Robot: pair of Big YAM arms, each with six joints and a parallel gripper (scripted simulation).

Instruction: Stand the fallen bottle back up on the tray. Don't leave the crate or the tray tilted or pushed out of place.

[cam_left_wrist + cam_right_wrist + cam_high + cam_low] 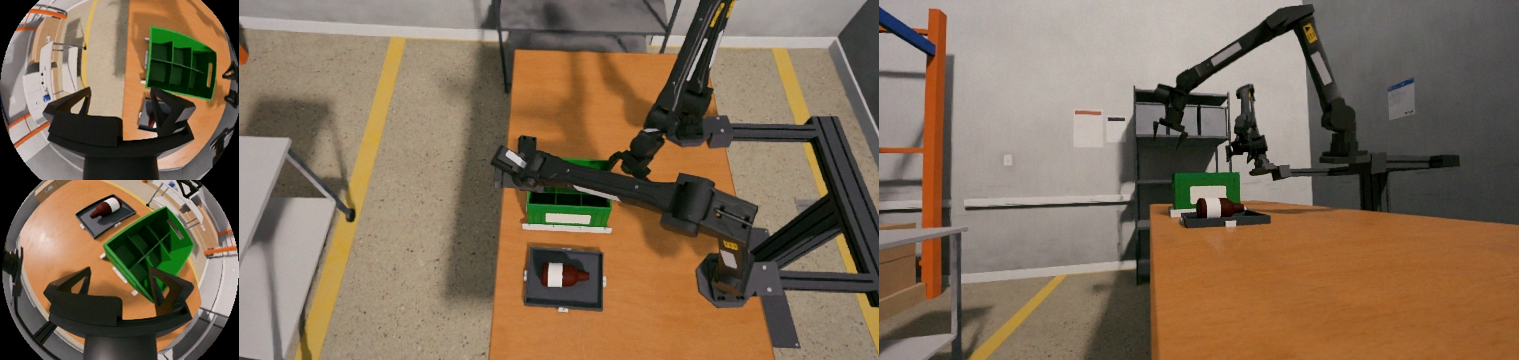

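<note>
Right now my left hand is 150 mm past the bottle, 210 mm to the right of it and 250 mm above it. Round my left hand: tray: 150 mm behind, 210 mm to the left, 280 mm below; then green crate: 170 mm behind, 60 mm to the right, 210 mm below.
</note>
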